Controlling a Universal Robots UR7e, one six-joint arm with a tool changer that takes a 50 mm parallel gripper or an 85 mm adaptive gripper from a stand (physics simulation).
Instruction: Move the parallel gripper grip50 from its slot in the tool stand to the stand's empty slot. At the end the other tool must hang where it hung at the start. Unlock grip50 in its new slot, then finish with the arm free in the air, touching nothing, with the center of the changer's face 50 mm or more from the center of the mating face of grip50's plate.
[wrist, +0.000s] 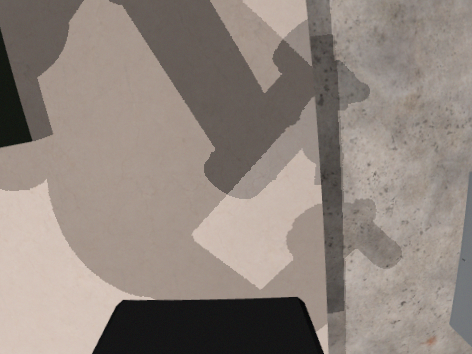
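Frame: origin at the arm's base, x right, y ahead, z up, level; centimetres.
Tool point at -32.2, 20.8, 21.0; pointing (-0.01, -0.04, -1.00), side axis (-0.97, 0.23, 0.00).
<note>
A point is followed by its place in that frame, as x, y, z.
A plain black block with sloping sides, part of my wrist or what it carries, juts up from the bottom edge of the wrist view. No fingertips show, and I cannot tell from this block whether a tool is on the changer. The tool stand, grip50, the other tool and the empty slot do not show in the wrist view.
A pale beige table top (30, 255) @[-3.2, 26.5, -6.3] fills the left and middle, with large overlapping shadows across it. Beyond its edge at the right lies a speckled grey concrete floor (405, 165). A blue-grey surface (464, 280) shows at the right edge. A very dark object (9, 110) @[-10.7, 8.3, -4.2] shows at the left edge.
</note>
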